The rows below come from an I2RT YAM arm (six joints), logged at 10 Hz.
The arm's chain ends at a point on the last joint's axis. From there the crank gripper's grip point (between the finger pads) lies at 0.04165 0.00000 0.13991 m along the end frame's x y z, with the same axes.
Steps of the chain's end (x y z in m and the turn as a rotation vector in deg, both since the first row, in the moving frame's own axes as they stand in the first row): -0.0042 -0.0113 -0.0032 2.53 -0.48 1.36; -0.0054 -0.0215 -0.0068 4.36 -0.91 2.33; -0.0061 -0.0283 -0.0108 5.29 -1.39 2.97; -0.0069 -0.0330 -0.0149 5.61 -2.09 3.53; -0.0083 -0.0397 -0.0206 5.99 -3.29 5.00; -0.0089 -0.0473 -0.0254 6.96 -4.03 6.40; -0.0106 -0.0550 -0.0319 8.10 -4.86 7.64; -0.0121 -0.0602 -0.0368 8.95 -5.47 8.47
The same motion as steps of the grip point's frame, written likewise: -0.0053 -0.0165 -0.0030 2.53 -0.48 1.36; -0.0074 -0.0305 -0.0065 4.36 -0.91 2.33; -0.0092 -0.0392 -0.0103 5.29 -1.39 2.97; -0.0117 -0.0443 -0.0140 5.61 -2.09 3.53; -0.0159 -0.0511 -0.0190 5.99 -3.29 5.00; -0.0181 -0.0603 -0.0236 6.96 -4.03 6.40; -0.0216 -0.0702 -0.0299 8.10 -4.86 7.64; -0.0244 -0.0770 -0.0347 8.95 -5.47 8.47
